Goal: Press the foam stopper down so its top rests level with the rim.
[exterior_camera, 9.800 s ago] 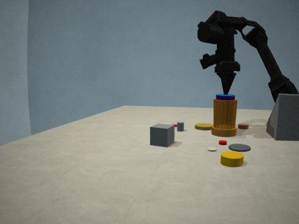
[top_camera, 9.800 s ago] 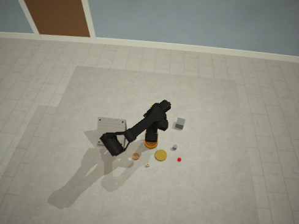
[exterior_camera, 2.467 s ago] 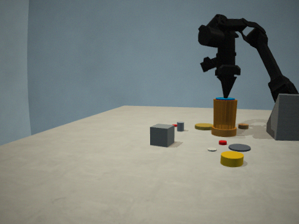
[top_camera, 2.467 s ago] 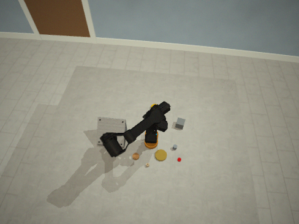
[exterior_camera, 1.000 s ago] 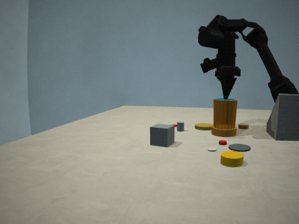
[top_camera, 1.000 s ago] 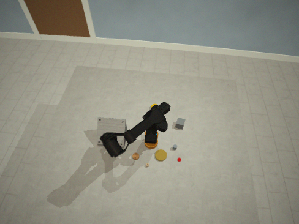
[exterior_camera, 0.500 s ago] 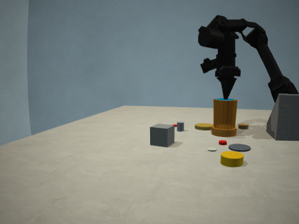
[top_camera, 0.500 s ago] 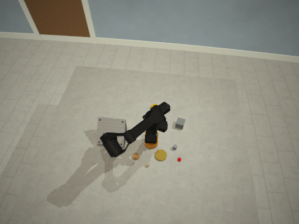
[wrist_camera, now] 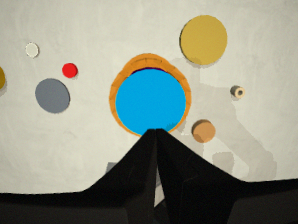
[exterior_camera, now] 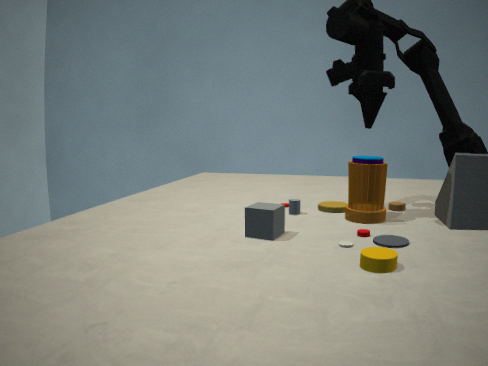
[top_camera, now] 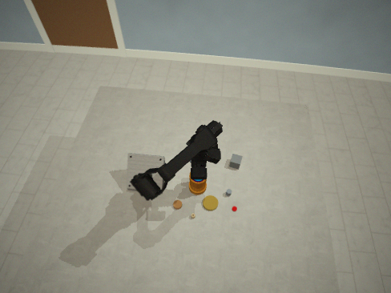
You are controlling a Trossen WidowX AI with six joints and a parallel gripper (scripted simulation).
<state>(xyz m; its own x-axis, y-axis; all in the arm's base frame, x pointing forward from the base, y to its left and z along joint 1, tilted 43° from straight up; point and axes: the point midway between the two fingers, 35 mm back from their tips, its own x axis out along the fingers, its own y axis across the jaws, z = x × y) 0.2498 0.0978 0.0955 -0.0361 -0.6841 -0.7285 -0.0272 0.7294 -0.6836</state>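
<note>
Right now my hand is 100 mm above the blue foam stopper. The rest, counted from my hand: red disc: 210 mm below, 120 mm to the left, 20 mm ahead; brown disc: 210 mm below, 100 mm to the right, 90 mm behind; mustard disc: 210 mm below, 80 mm to the right, 60 mm ahead.
</note>
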